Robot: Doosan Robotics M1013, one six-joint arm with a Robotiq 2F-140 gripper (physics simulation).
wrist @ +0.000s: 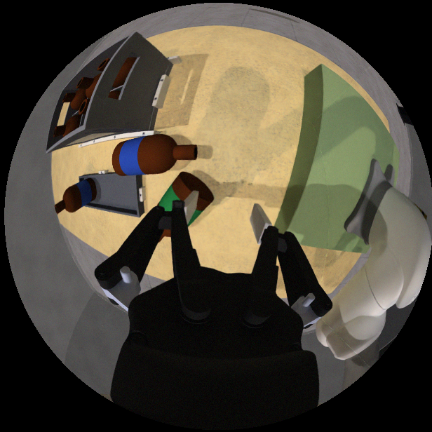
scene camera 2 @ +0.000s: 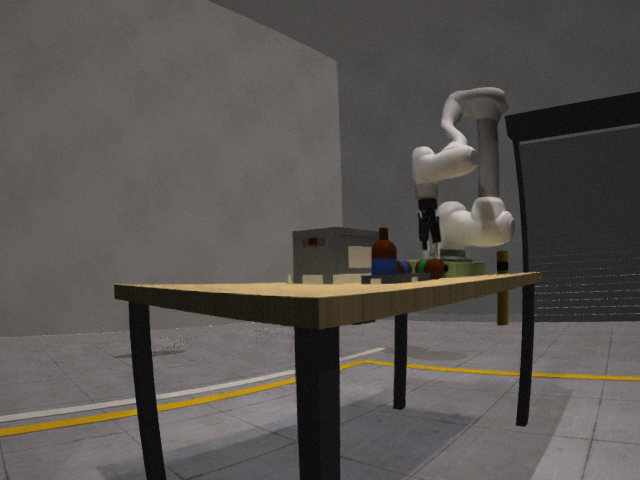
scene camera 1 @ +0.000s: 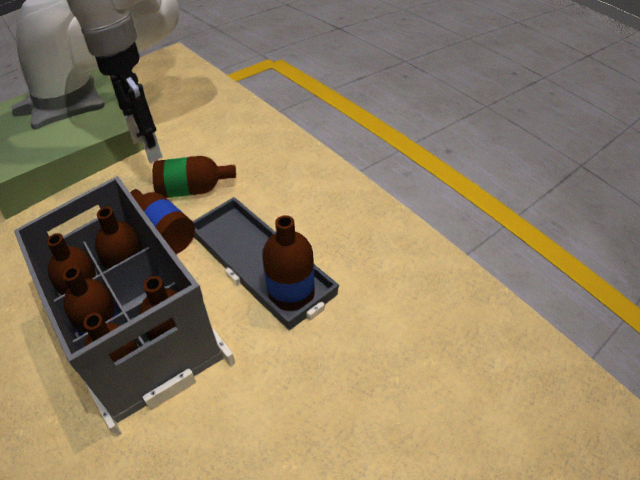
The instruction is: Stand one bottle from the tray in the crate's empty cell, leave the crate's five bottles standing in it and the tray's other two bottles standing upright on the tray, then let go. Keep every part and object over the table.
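Where they show: gripper, fingertip midpoint: [scene camera 1: 147, 149]; arm's base, link origin: [scene camera 2: 448, 261] [scene camera 1: 64, 102].
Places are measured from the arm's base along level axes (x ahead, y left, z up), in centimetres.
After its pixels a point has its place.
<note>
The grey crate [scene camera 1: 160, 374] {x 80.5, y 0.0, z -2.0 cm} [scene camera 2: 320, 266] {x 80.1, y 2.9, z -1.5 cm} [wrist: 145, 85] holds several upright brown bottles; its middle cell on the tray side is empty. One blue-label bottle [scene camera 1: 289, 260] {x 76.4, y 22.7, z 4.3 cm} [scene camera 2: 384, 255] {x 76.4, y 26.2, z 0.9 cm} [wrist: 79, 196] stands at the far end of the dark tray [scene camera 1: 222, 235] {x 56.7, y 19.2, z -6.5 cm} [wrist: 117, 192]. Another blue-label bottle [scene camera 1: 168, 217] {x 54.6, y 11.1, z 0.3 cm} [wrist: 150, 154] lies on the table between crate and tray. A green-label bottle [scene camera 1: 200, 174] {x 45.4, y 20.3, z -1.1 cm} [scene camera 2: 433, 267] {x 45.9, y 22.3, z -2.8 cm} [wrist: 187, 182] lies on the table beyond the tray. My gripper [scene camera 1: 144, 144] {x 33.9, y 13.3, z 0.5 cm} [scene camera 2: 431, 253] {x 33.9, y 13.3, z 0.5 cm} [wrist: 224, 205] is open and empty, pointing down; one fingertip overlaps the green-label bottle's base end in the wrist view.
The green base block [scene camera 1: 67, 149] {x 22.4, y -2.1, z 0.4 cm} [wrist: 340, 150] under the arm stands beside the gripper. Small white blocks [scene camera 1: 168, 387] {x 81.6, y 0.1, z -4.2 cm} sit along the crate's foot and the tray's edges. The table edge [scene camera 1: 361, 170] {x 54.5, y 49.4, z -7.0 cm} runs past the green-label bottle's neck side, with floor beyond it.
</note>
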